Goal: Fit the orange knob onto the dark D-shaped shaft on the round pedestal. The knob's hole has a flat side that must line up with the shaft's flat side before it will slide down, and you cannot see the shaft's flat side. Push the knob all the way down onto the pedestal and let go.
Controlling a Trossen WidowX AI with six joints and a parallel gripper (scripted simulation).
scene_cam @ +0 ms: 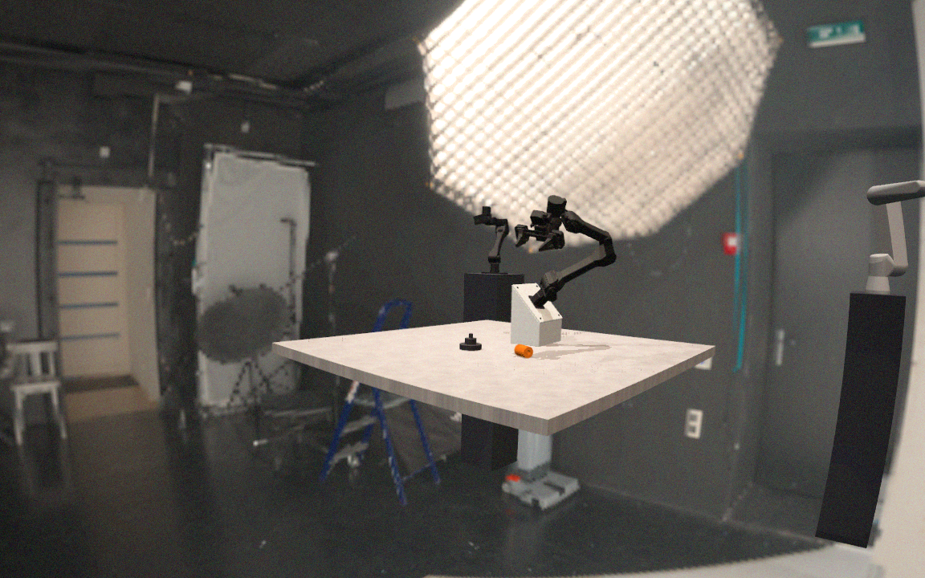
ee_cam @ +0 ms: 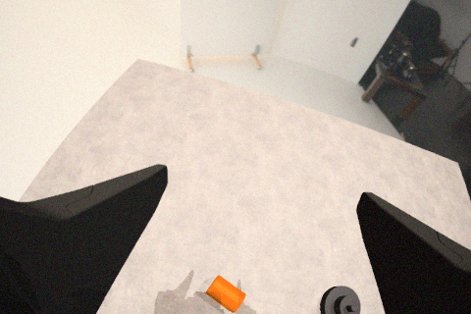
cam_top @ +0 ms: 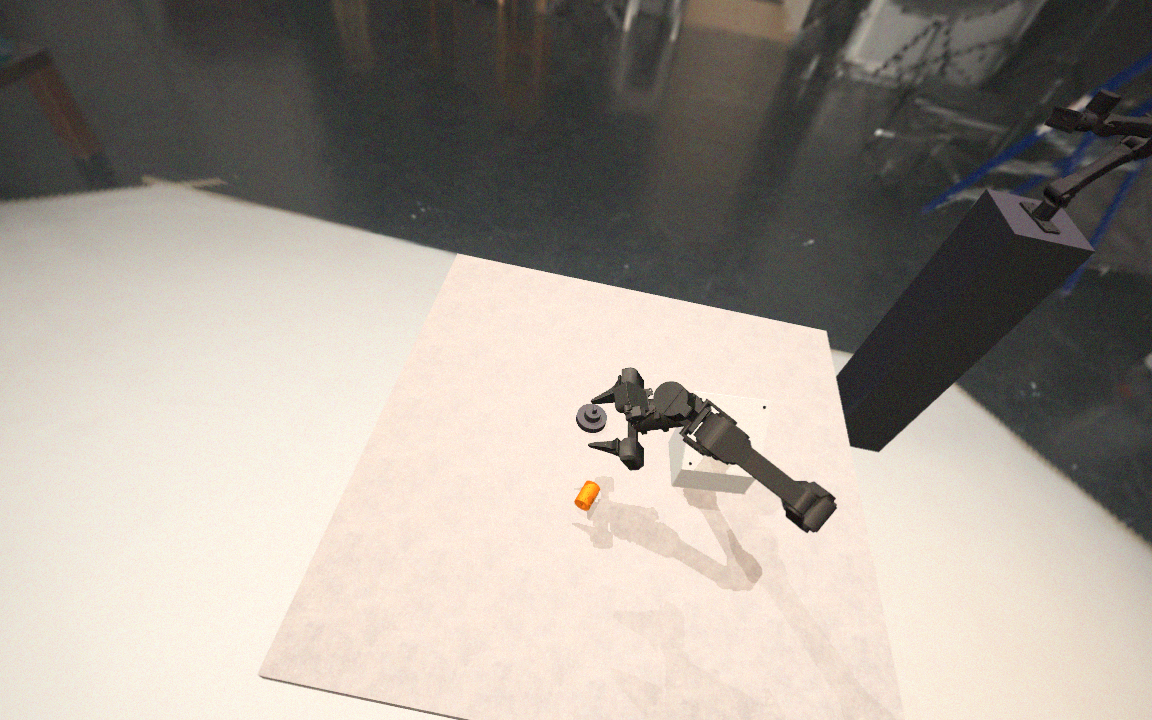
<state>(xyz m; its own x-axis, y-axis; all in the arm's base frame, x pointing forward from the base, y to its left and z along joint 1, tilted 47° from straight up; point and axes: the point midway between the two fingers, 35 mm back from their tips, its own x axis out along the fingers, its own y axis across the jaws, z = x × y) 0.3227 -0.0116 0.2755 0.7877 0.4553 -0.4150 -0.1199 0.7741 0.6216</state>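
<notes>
Right now the orange knob is 36 cm below my gripper tip, 5 cm behind it and 4 cm to the right of it. Also, from my gripper tip: dark round pedestal (35 cm below, 27 cm to the right, 3 cm behind).
</notes>
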